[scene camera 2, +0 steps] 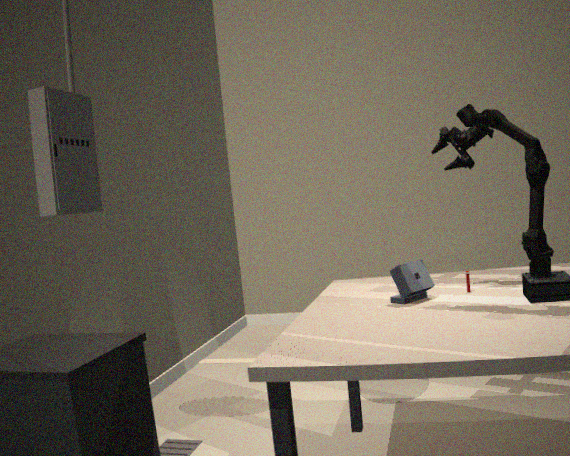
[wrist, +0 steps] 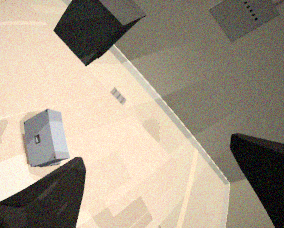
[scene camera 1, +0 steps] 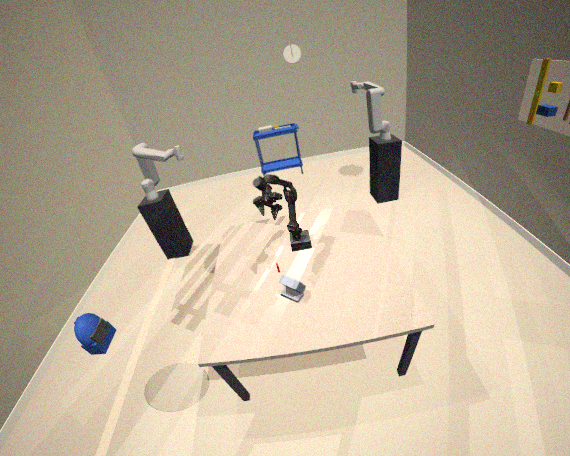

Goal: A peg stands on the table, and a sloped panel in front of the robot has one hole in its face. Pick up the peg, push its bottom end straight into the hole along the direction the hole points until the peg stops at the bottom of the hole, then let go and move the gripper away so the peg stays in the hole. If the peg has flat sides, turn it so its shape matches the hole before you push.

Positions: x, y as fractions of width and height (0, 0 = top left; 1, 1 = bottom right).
Labels:
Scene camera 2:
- my gripper: 0.77, 0.35
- grey-blue sloped panel: 0.71, 0.62
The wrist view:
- my gripper: 0.56, 0.68
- grey-blue sloped panel: 0.17, 0.55

